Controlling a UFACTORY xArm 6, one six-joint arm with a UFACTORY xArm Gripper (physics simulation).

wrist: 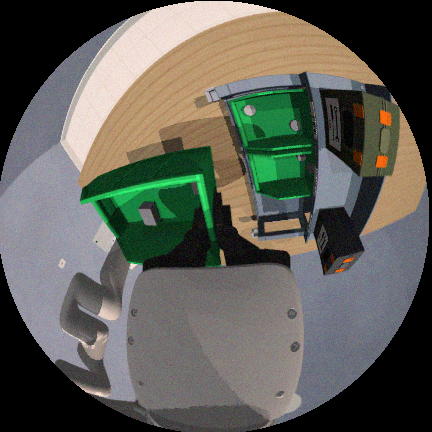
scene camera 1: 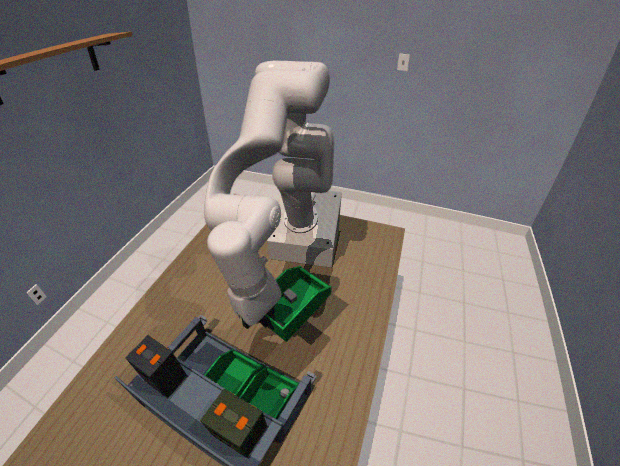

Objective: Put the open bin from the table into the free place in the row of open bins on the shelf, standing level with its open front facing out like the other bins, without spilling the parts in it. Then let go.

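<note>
The carried green open bin is in the air above the table, beside the shelf; I cannot tell if it is exactly level. A grey part lies inside it. My gripper is shut on one end wall of this bin; its fingertips are partly hidden in the scene view. The grey-blue shelf holds two green bins side by side, one at the end and one in the middle. The free place is beside the middle bin.
A black box with orange latches and an olive box with orange latches stand on the shelf behind the bin row. The shelf's end frames rise at both sides. The robot's pale base block stands behind the carried bin.
</note>
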